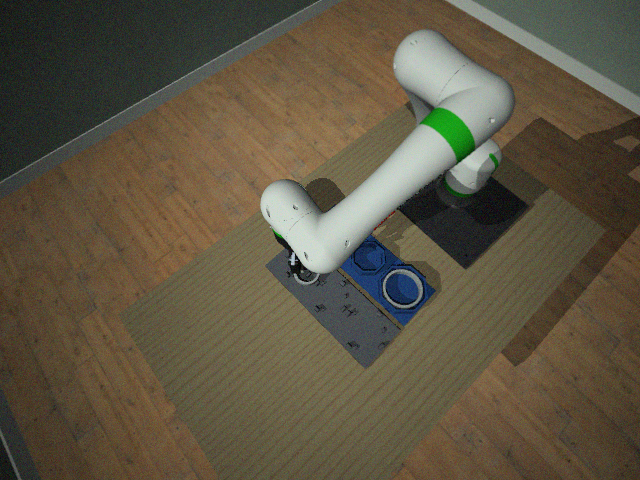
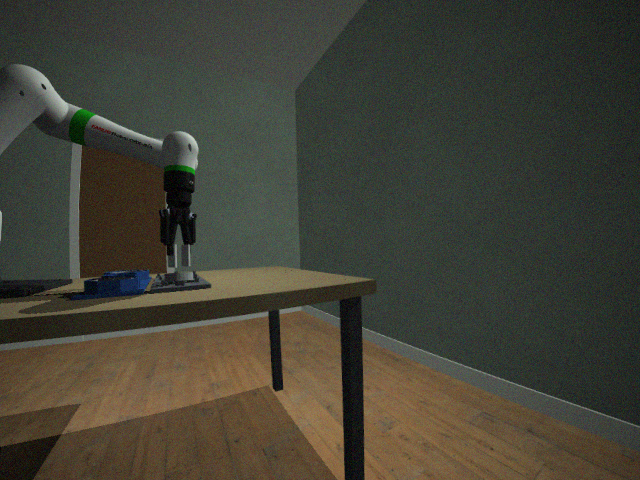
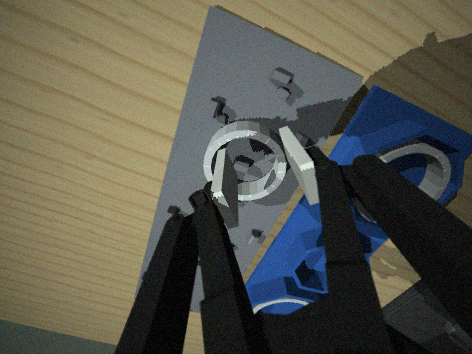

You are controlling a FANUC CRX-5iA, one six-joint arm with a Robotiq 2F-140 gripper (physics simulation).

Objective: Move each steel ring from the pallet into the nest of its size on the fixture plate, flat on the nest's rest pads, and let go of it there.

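Pixels of known places: gripper, between the fingertips: [image 1: 299, 263] [image 2: 179, 266] [image 3: 256, 153]; arm's base, origin of its link: [image 1: 455, 190].
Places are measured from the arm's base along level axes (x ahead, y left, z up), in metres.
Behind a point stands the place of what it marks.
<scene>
A small steel ring [image 1: 308, 282] {x 0.635, y -0.040, z 0.011 m} [image 2: 186, 275] {x 0.643, y -0.109, z 0.008 m} [image 3: 224, 138] {x 0.652, y -0.094, z 0.016 m} lies in the end nest of the grey fixture plate [image 1: 361, 333] {x 0.596, y 0.185, z -0.015 m} [image 2: 199, 285] {x 0.683, y -0.188, z -0.017 m} [image 3: 241, 46] {x 0.675, y -0.170, z -0.015 m}, with the nest's pads showing around and inside it. My gripper [image 1: 296, 267] {x 0.623, y -0.102, z 0.036 m} [image 2: 179, 259] {x 0.623, y -0.102, z 0.036 m} [image 3: 256, 153] {x 0.623, y -0.102, z 0.036 m} hangs upright just above this ring. Its fingers stand apart, with nothing between them. A large steel ring [image 1: 384, 288] {x 0.453, y 0.122, z 0.012 m} [image 3: 277, 303] {x 0.446, y 0.115, z 0.012 m} sits in the near pocket of the blue pallet [image 1: 350, 270] {x 0.494, y 0.003, z -0.019 m} [image 2: 118, 282] [image 3: 382, 116] {x 0.508, y -0.189, z -0.019 m}. The pallet's middle pocket is empty. The arm hides its far end.
Several more nests with small dark pads run along the fixture plate toward its near end. The plate and pallet lie side by side on a wooden table [image 1: 247, 381] {x 0.956, y 0.089, z -0.027 m} [image 2: 280, 281] {x 0.932, y -0.167, z -0.027 m}. The arm's base stands on a black mat [image 1: 470, 233] {x 0.081, y 0.151, z -0.006 m} beyond the pallet.
</scene>
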